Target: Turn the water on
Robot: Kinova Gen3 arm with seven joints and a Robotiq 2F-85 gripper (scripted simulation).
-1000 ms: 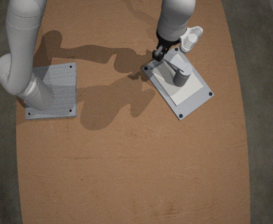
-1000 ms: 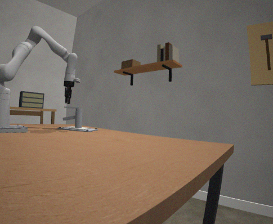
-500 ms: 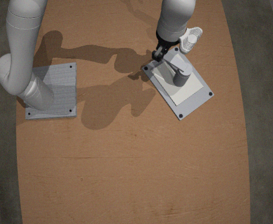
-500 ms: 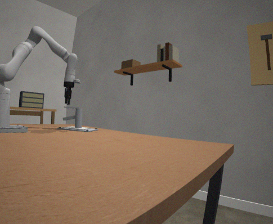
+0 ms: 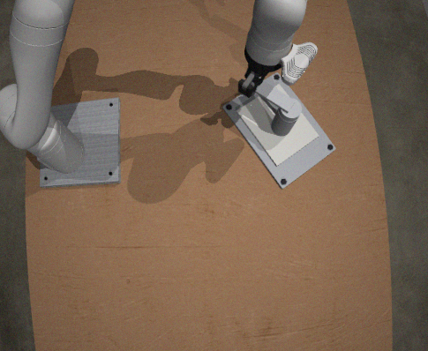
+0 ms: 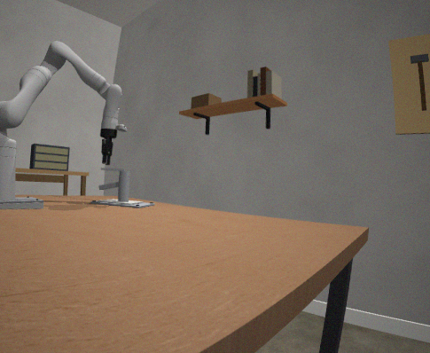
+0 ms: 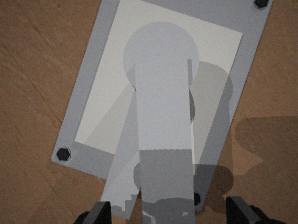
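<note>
My hand is 3 cm above the flat lever, 2 cm to the left of it and 2 cm short of it. Round my hand: tap 9 cm below, 4 cm to the right, 4 cm ahead.
</note>
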